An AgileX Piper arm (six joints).
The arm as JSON. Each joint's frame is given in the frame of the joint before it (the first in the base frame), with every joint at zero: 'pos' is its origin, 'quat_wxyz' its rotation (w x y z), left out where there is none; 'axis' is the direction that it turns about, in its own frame. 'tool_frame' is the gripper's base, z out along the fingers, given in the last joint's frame.
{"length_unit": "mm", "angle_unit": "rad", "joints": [
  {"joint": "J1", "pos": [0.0, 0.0, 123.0], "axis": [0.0, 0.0, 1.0]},
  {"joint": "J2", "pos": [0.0, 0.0, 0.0], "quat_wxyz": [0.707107, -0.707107, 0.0, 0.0], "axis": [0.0, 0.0, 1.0]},
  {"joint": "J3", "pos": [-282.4, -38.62, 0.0], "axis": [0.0, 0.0, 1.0]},
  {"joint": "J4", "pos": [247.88, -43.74, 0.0], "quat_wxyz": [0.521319, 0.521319, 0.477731, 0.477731], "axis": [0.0, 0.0, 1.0]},
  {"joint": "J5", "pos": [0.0, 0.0, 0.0], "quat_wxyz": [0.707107, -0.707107, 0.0, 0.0], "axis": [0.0, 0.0, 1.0]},
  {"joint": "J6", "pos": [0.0, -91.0, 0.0], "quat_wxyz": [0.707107, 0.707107, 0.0, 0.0], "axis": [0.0, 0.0, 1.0]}
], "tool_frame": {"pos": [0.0, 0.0, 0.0]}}
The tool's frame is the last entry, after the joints.
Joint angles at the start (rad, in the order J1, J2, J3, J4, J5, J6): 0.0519 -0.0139 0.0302 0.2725 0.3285 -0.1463
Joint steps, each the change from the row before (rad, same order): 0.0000 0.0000 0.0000 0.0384 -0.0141 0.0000; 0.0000 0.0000 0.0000 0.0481 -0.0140 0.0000; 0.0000 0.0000 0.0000 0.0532 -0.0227 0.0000; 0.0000 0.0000 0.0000 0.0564 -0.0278 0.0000; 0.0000 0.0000 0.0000 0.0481 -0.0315 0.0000; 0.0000 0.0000 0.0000 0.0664 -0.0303 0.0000; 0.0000 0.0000 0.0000 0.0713 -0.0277 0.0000; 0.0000 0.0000 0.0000 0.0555 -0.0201 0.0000; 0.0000 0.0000 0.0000 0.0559 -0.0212 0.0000; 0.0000 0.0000 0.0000 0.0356 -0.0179 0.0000; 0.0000 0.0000 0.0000 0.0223 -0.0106 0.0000; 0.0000 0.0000 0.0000 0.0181 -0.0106 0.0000; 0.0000 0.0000 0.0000 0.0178 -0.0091 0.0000; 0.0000 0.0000 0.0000 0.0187 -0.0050 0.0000; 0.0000 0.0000 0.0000 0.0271 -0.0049 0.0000
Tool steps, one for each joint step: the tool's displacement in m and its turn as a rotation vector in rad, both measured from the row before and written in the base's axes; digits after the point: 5 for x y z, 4 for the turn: 0.00026 0.00072 0.00151 0.0392 -0.0115 -0.0013; 0.00023 0.00086 0.00161 0.0489 -0.0107 -0.0012; 0.00039 0.00056 0.00239 0.0547 -0.0182 -0.0047; 0.00045 0.00019 0.00282 0.0583 -0.0222 -0.0078; 0.00048 -0.00040 0.00298 0.0504 -0.0252 -0.0115; 0.00037 -0.00035 0.00297 0.0686 -0.0223 -0.0111; 0.00027 -0.00051 0.00270 0.0733 -0.0188 -0.0110; 0.00017 -0.00054 0.00189 0.0570 -0.0127 -0.0087; 0.00016 -0.00079 0.00187 0.0575 -0.0127 -0.0103; 0.00013 -0.00088 0.00141 0.0370 -0.0108 -0.0101; 0.00006 -0.00056 0.00081 0.0231 -0.0061 -0.0061; 0.00006 -0.00061 0.00075 0.0190 -0.0062 -0.0065; 0.00005 -0.00054 0.00064 0.0185 -0.0050 -0.0056; 0.00002 -0.00027 0.00038 0.0191 -0.0022 -0.0025; 0.00001 -0.00025 0.00040 0.0274 -0.0017 -0.0019
